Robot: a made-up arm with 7 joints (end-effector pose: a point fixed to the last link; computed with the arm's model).
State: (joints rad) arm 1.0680 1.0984 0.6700 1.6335 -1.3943 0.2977 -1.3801
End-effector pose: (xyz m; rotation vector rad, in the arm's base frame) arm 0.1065 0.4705 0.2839 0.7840 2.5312 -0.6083
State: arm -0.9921 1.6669 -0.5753 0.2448 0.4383 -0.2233 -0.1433
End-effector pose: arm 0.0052 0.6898 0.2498 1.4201 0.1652 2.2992
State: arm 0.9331 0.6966 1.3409 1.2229 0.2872 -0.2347 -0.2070
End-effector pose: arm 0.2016 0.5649 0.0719 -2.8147 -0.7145 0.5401
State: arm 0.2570 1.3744 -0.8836 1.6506 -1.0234 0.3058 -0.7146
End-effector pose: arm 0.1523 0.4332 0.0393 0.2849 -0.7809 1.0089
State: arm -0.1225 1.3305 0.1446 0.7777 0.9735 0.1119 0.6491
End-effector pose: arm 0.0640 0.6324 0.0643 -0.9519 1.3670 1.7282
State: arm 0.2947 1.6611 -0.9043 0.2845 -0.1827 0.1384 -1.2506
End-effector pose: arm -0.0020 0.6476 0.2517 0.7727 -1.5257 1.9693
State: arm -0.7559 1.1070 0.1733 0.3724 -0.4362 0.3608 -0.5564
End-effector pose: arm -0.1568 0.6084 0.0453 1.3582 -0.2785 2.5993
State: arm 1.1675 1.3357 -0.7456 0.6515 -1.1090 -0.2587 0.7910
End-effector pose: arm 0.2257 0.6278 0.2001 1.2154 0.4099 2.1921
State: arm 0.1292 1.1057 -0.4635 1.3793 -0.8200 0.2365 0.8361
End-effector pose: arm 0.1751 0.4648 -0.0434 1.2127 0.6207 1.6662
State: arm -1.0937 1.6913 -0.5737 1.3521 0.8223 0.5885 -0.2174
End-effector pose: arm -0.0181 0.5824 0.0950 1.5017 1.0362 2.3930
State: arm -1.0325 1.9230 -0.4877 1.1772 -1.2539 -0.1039 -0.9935
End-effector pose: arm 0.1094 0.5457 0.1292 1.1114 -0.0834 0.0696
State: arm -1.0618 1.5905 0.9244 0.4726 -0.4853 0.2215 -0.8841
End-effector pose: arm 0.0373 0.6414 0.2680 0.5631 -1.2998 2.2345
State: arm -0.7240 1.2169 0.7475 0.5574 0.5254 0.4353 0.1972
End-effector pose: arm -0.1126 0.6408 0.0847 0.8037 -0.9423 -2.7595
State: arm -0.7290 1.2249 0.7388 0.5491 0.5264 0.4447 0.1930
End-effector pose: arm -0.1122 0.6415 0.0879 0.7789 -0.9298 -2.7552
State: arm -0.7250 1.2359 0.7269 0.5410 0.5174 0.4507 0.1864
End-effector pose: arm -0.1094 0.6428 0.0915 0.7502 -0.9098 -2.7626
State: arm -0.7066 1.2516 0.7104 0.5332 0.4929 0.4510 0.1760
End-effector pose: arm -0.1028 0.6449 0.0959 0.7165 -0.8771 -2.7883
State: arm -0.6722 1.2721 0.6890 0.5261 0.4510 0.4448 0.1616
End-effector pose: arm -0.0923 0.6479 0.1015 0.6773 -0.8289 -2.8337
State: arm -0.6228 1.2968 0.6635 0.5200 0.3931 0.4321 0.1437
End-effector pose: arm -0.0786 0.6513 0.1088 0.6346 -0.7633 -2.8962
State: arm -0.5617 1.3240 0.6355 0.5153 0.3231 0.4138 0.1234
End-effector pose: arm -0.0631 0.6548 0.1180 0.5908 -0.6807 -2.9698
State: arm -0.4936 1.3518 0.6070 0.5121 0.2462 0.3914 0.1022
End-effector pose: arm -0.0473 0.6580 0.1289 -0.5453 0.5809 3.0297
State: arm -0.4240 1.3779 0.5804 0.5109 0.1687 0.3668 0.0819
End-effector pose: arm -0.0328 0.6605 0.1407 -0.4928 0.4641 3.0104
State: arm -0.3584 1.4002 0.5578 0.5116 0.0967 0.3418 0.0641
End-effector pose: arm -0.0207 0.6623 0.1521 -0.4508 0.3573 2.9869
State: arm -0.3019 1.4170 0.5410 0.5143 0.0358 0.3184 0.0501
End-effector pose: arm -0.0113 0.6634 0.1618 -0.4213 0.2693 2.9620
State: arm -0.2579 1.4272 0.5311 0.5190 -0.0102 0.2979 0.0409
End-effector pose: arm -0.0047 0.6640 0.1685 -0.4055 0.2062 2.9375
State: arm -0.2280 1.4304 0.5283 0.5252 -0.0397 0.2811 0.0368
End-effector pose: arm -0.0005 0.6642 0.1716 -0.4029 0.1701 2.9149
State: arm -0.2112 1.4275 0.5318 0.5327 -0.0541 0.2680 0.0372
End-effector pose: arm 0.0019 0.6642 0.1714 -0.4116 0.1580 2.8943
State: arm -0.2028 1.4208 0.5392 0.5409 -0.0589 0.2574 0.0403
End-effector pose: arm 0.0031 0.6641 0.1691 -0.4272 0.1606 2.8753
